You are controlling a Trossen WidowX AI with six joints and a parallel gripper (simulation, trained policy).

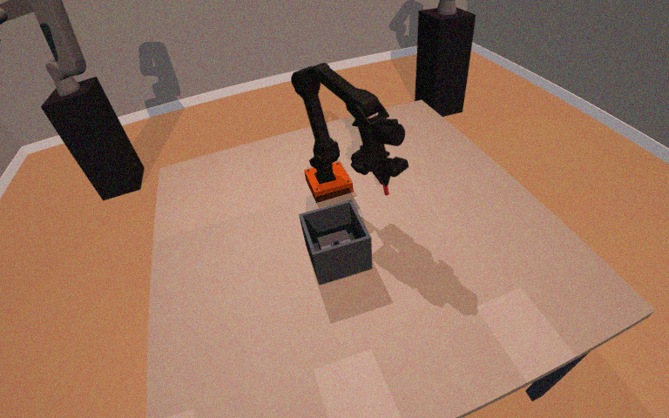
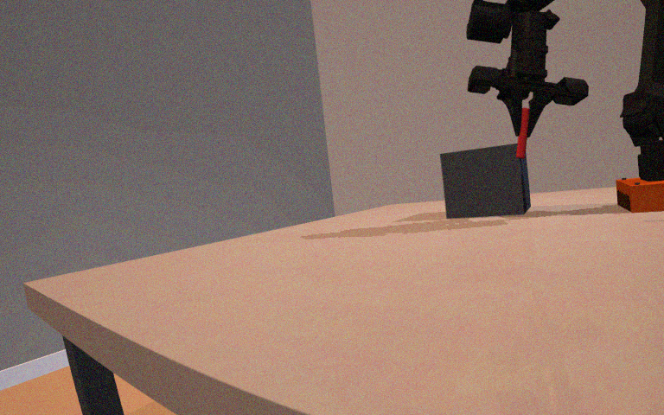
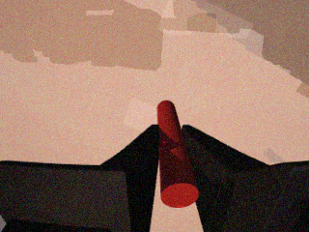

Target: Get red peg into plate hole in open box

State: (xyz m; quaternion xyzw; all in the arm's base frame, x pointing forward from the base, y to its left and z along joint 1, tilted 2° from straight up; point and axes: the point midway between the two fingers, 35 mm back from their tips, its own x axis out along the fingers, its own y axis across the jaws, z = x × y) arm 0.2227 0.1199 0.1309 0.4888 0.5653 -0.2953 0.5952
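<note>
Now: the pale plate 100 mm ahead of my gripper tip, 200 mm to the right of it and 90 mm below it. From my gripper tip the other things lie so: red peg right at my gripper tip.
</note>
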